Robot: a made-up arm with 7 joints. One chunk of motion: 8 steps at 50 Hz.
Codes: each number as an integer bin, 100 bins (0 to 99) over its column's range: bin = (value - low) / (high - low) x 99, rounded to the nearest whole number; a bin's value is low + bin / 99 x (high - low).
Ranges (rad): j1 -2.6..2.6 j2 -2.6..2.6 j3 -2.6..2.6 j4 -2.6..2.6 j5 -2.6..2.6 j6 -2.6..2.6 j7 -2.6..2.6
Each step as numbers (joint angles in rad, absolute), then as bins.
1 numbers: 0.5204 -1.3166 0.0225 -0.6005 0.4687 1.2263 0.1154
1 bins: 59 24 50 38 58 73 52
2 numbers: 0.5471 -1.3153 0.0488 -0.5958 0.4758 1.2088 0.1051
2 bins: 60 24 50 38 59 73 52
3 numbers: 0.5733 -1.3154 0.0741 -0.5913 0.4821 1.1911 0.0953
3 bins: 60 24 51 38 59 72 51
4 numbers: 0.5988 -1.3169 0.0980 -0.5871 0.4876 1.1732 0.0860
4 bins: 61 24 51 38 59 72 51
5 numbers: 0.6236 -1.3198 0.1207 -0.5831 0.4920 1.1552 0.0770
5 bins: 61 24 52 38 59 71 51
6 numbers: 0.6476 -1.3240 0.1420 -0.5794 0.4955 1.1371 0.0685
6 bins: 62 24 52 38 59 71 51
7 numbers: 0.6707 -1.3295 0.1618 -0.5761 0.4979 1.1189 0.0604
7 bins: 62 24 53 39 59 71 51
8 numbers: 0.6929 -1.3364 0.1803 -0.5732 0.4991 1.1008 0.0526
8 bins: 63 24 53 39 59 70 51
